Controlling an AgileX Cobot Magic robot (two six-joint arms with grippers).
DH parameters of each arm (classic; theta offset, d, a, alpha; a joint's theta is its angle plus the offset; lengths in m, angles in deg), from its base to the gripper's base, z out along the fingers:
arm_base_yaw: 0 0.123 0 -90
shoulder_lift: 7.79 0 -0.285 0
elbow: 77.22 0 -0.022 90
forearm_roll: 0 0.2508 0 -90
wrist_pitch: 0 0 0.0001 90
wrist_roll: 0 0.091 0 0
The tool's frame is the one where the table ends.
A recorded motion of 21 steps. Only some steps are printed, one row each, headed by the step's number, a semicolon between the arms.
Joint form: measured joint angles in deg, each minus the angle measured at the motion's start. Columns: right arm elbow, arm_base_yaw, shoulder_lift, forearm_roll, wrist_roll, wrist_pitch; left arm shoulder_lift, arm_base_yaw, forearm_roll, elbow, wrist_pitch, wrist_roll.
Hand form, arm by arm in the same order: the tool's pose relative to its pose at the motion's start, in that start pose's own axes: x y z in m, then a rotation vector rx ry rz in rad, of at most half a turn. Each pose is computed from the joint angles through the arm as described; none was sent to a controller.
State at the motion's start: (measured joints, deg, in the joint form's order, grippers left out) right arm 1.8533 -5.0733 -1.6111 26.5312 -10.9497 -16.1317; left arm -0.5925 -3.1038 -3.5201 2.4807 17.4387 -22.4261
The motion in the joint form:
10: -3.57 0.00 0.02 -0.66 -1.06 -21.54; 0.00 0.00 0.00 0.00 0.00 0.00
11: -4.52 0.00 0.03 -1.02 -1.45 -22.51; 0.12 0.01 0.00 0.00 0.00 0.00
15: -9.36 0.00 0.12 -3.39 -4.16 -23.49; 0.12 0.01 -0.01 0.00 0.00 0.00
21: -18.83 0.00 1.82 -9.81 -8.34 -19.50; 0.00 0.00 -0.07 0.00 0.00 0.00
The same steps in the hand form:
10: -0.0528 -0.0005 -0.0062 0.0566 -0.4288 -0.0161; 0.0000 0.0000 0.0000 0.0000 0.0000 0.0000
11: -0.0596 0.0009 -0.0071 0.0555 -0.4616 -0.0248; 0.0001 0.0000 0.0001 -0.0011 0.0018 -0.0001
15: -0.0881 0.0097 -0.0103 0.0391 -0.5619 -0.0914; 0.0001 0.0000 0.0001 -0.0010 0.0018 -0.0002
21: -0.1335 0.0292 -0.0127 -0.0084 -0.6412 -0.2470; 0.0000 0.0000 0.0000 0.0003 0.0001 -0.0012

